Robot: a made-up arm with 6 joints.
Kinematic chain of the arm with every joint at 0, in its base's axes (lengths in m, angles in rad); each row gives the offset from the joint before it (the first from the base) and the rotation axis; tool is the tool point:
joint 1: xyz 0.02 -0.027 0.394 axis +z
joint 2: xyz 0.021 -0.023 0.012 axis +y
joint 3: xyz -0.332 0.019 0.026 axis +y
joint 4: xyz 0.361 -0.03 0.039 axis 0.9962 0 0.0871
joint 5: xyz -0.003 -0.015 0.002 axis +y
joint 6: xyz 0.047 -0.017 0.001 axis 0.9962 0 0.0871
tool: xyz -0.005 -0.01 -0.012
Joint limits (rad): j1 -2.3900..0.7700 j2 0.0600..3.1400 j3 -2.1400..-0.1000 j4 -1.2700..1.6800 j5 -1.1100..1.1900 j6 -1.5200..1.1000
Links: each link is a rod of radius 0.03 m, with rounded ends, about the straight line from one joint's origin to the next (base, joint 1, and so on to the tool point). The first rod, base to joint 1, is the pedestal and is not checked.
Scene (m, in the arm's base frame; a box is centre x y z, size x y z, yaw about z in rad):
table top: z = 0
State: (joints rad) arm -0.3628 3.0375 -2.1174 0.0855 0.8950 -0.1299
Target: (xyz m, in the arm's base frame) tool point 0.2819 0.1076 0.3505
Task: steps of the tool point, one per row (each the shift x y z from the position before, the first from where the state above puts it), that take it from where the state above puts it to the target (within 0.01 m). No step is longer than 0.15 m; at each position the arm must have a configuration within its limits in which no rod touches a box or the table.
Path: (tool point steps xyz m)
1: 0.0142 0.1198 0.0557
2: -0.0263 0.1131 0.0542
3: -0.0611 0.0926 0.0500
4: -0.0856 0.0610 0.0430
5: -0.0965 0.0236 0.0337

